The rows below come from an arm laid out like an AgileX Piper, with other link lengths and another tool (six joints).
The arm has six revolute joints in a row. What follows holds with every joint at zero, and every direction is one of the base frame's. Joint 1 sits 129.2 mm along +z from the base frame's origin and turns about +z. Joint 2 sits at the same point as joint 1 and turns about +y. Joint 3 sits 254.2 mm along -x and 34.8 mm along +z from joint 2 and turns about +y. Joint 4 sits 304.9 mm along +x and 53.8 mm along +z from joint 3 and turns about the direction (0.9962, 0, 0.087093). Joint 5 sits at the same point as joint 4 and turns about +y. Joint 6 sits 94.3 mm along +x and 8.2 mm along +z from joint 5 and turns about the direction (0.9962, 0, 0.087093). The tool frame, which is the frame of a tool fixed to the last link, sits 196.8 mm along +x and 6 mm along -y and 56.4 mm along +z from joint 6; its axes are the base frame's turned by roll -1.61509, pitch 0.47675 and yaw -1.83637 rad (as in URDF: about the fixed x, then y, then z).
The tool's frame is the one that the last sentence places.
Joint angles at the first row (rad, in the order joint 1, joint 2, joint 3, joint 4, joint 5, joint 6):
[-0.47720, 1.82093, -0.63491, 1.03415, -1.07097, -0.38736]
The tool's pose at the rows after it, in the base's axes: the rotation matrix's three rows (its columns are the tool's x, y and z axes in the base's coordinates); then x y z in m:
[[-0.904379, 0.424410, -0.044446], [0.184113, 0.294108, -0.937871], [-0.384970, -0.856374, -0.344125]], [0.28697, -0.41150, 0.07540]
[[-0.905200, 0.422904, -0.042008], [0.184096, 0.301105, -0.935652], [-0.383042, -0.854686, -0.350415]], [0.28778, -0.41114, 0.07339]
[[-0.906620, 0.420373, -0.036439], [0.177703, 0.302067, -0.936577], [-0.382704, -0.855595, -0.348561]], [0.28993, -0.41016, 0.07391]
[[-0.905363, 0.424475, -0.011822], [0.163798, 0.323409, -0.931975], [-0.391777, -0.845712, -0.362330]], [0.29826, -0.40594, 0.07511]
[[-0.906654, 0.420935, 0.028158], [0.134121, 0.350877, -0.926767], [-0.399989, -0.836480, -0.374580]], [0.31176, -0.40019, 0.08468]
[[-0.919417, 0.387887, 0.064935], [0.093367, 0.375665, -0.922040], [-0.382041, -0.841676, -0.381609]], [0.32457, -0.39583, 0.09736]
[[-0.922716, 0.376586, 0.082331], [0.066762, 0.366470, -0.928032], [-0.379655, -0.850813, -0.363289]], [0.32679, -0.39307, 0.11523]
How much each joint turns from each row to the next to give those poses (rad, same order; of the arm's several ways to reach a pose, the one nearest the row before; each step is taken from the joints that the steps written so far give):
[0.00002, -0.00002, 0.00000, 0.00002, 0.00385, -0.00002]
[-0.00003, -0.00001, 0.00002, -0.00003, 0.00739, 0.00001]
[0.00297, 0.00003, -0.00002, -0.00385, -0.00043, 0.00001]
[0.01124, -0.01762, -0.00001, -0.00049, 0.02478, -0.00002]
[0.01222, -0.04813, -0.00001, -0.00002, 0.04631, -0.02759]
[0.00075, -0.06152, 0.00002, -0.00001, 0.06188, -0.07053]
[-0.00001, -0.05803, 0.01239, 0.00001, 0.01733, -0.04678]

